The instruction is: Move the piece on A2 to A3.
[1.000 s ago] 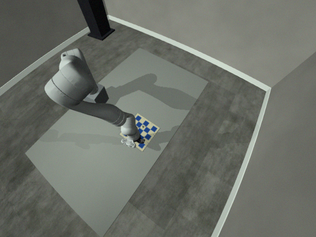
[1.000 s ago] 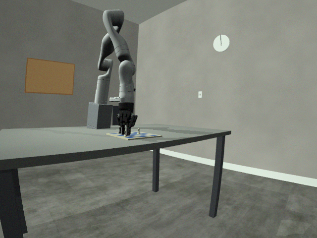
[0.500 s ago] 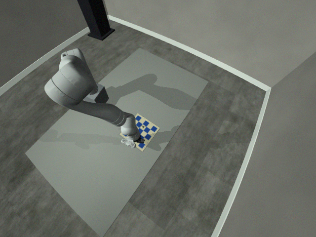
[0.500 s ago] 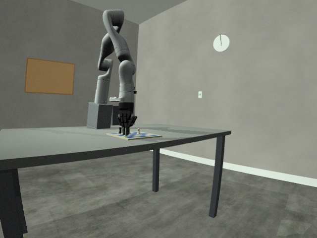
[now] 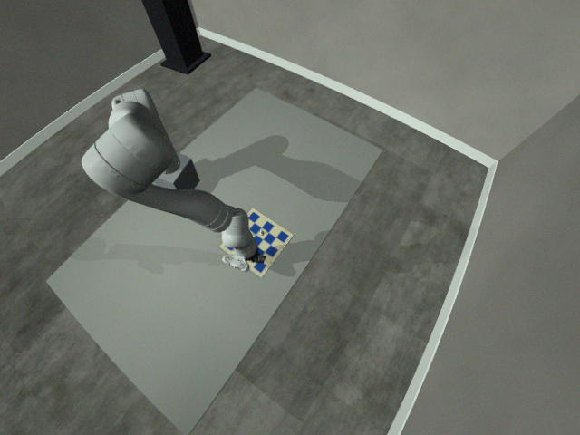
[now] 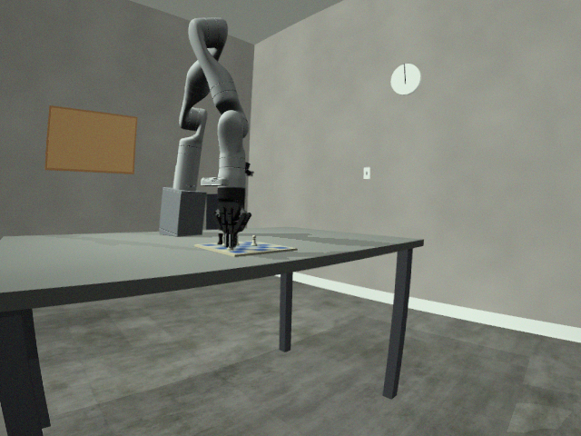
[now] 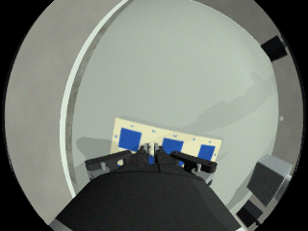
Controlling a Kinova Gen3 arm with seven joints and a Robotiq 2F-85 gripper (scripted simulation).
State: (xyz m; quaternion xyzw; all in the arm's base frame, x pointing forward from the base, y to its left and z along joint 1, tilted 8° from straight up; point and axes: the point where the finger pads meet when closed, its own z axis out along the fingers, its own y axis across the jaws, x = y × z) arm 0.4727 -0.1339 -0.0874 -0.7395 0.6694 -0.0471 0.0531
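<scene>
Right now the chessboard is 3 cm behind my hand, 8 cm to the left of it and 3 cm below it. Round my hand: dark piece (11 cm behind, 5 cm to the left, 1 cm below).
</scene>
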